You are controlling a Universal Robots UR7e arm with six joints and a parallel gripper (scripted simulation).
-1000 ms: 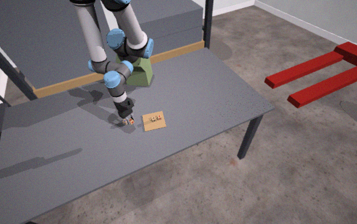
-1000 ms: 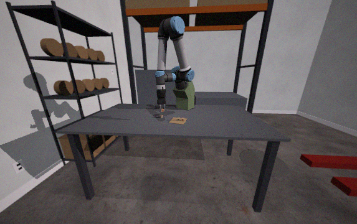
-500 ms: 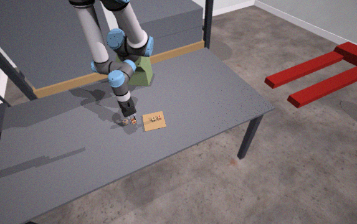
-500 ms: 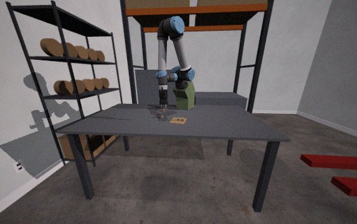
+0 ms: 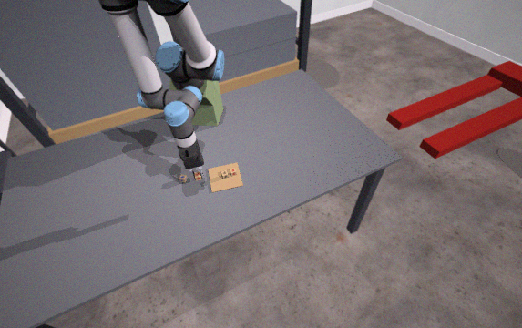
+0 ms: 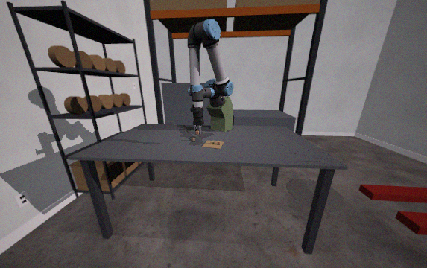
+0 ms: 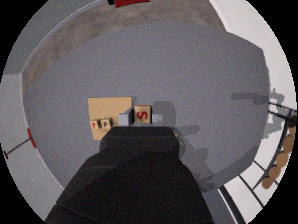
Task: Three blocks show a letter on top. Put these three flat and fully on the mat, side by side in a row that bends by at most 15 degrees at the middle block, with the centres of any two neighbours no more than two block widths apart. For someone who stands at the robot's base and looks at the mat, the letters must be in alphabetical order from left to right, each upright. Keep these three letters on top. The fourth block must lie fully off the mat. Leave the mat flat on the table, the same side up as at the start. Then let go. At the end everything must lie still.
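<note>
Right now the tan mat is 12 cm to the left of my hand and 11 cm below it.
</note>
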